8 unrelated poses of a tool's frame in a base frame.
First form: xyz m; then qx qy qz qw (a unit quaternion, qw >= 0).
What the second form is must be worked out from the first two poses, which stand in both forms.
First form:
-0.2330 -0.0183 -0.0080 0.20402 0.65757 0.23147 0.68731
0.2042 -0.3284 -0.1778 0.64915 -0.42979 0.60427 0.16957
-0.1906 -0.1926 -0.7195 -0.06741 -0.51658 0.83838 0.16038
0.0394 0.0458 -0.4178 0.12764 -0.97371 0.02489 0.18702
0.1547 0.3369 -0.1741 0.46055 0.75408 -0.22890 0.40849
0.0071 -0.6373 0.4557 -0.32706 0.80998 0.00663 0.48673
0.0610 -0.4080 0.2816 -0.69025 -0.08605 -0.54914 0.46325
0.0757 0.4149 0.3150 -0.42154 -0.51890 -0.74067 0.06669
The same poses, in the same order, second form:
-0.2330 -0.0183 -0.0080 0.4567 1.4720 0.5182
0.2042 -0.3284 -0.1778 1.8449 -1.2214 1.7173
-0.1906 -0.1926 -0.7195 -0.1926 -1.4756 2.3948
0.0394 0.0458 -0.4178 0.3593 -2.7410 0.0701
0.1547 0.3369 -0.1741 1.1605 1.9001 -0.5768
0.0071 -0.6373 0.4557 -0.7956 1.9703 0.0161
0.0610 -0.4080 0.2816 -1.6966 -0.2115 -1.3497
0.0757 0.4149 0.3150 -1.2709 -1.5644 -2.2330

